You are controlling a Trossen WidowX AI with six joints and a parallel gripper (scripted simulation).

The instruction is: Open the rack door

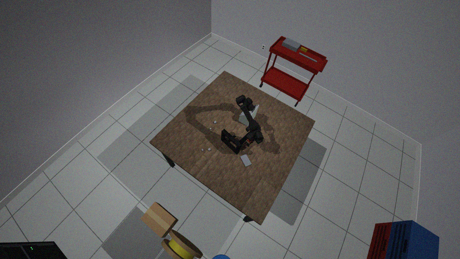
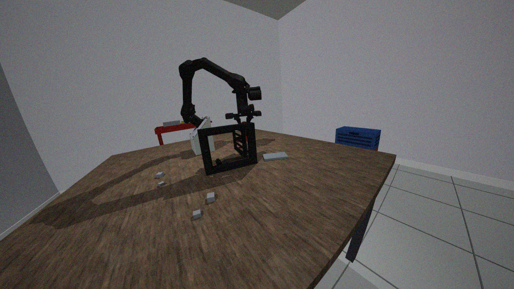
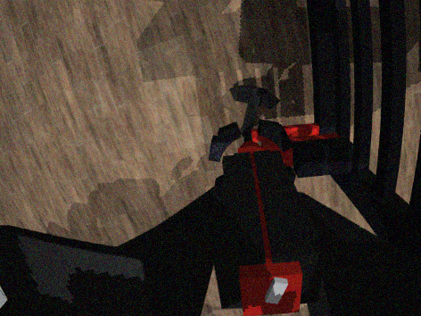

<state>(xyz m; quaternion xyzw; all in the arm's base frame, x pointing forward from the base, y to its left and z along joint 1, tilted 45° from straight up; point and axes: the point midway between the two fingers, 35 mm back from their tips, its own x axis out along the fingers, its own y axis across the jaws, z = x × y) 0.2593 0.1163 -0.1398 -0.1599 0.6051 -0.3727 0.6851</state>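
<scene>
Right now the door handle is 2 cm below my gripper tip and 1 cm ahead of it. Round my gripper tip: flat grey plate (18 cm ahead, 12 cm below, 6 cm to the left).
</scene>
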